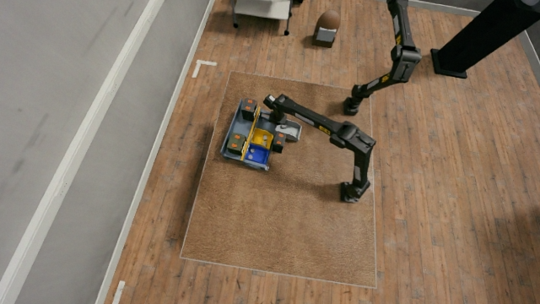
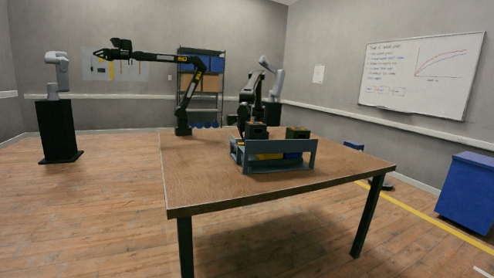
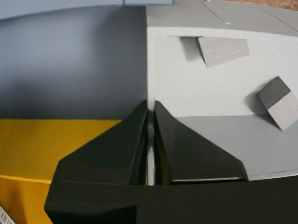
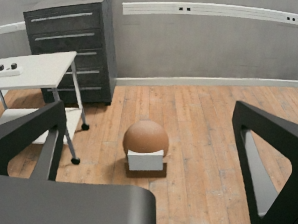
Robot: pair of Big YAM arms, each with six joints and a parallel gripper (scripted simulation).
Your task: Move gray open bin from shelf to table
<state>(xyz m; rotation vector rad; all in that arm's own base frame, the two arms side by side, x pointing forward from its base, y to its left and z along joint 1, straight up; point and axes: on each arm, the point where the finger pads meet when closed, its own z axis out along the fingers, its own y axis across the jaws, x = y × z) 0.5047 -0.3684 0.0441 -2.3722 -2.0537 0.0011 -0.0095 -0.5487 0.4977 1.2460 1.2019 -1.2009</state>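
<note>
Now: left hand 8 cm past the gray open bin, 1 cm to the right of it and 3 cm above it. Also, from my left hand: blue-gray shelf (13 cm ahead, 10 cm to the left, 2 cm below); yellow bin (10 cm ahead, 10 cm to the left, 4 cm below); blue bin (11 cm ahead, 21 cm to the left, 4 cm below).
</note>
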